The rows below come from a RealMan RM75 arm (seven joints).
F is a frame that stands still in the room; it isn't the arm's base.
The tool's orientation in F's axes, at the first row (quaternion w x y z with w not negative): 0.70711, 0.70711, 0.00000, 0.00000
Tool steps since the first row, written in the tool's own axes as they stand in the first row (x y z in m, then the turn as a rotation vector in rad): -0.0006, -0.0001, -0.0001, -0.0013, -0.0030, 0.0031; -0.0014, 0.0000, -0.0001, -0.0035, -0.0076, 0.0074; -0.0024, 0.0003, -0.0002, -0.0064, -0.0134, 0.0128; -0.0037, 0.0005, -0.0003, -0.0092, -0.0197, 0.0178; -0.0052, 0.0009, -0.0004, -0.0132, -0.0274, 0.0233; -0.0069, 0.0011, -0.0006, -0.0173, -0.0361, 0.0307; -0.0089, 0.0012, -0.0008, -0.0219, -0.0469, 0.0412; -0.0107, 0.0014, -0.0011, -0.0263, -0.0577, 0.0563; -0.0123, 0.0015, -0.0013, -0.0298, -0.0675, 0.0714; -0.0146, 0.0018, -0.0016, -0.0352, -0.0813, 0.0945; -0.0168, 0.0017, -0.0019, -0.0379, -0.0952, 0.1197; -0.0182, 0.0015, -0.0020, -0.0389, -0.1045, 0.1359
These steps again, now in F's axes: -0.0006, 0.0001, -0.0001, -0.0013, -0.0031, -0.0030; -0.0014, 0.0001, 0.0000, -0.0035, -0.0074, -0.0076; -0.0024, 0.0002, 0.0003, -0.0064, -0.0128, -0.0134; -0.0037, 0.0003, 0.0005, -0.0092, -0.0178, -0.0197; -0.0052, 0.0004, 0.0009, -0.0132, -0.0233, -0.0274; -0.0069, 0.0006, 0.0011, -0.0173, -0.0307, -0.0361; -0.0089, 0.0008, 0.0012, -0.0219, -0.0412, -0.0469; -0.0107, 0.0011, 0.0014, -0.0263, -0.0563, -0.0577; -0.0123, 0.0013, 0.0015, -0.0298, -0.0714, -0.0675; -0.0146, 0.0016, 0.0018, -0.0352, -0.0945, -0.0813; -0.0168, 0.0019, 0.0017, -0.0379, -0.1197, -0.0952; -0.0182, 0.0020, 0.0015, -0.0389, -0.1359, -0.1045
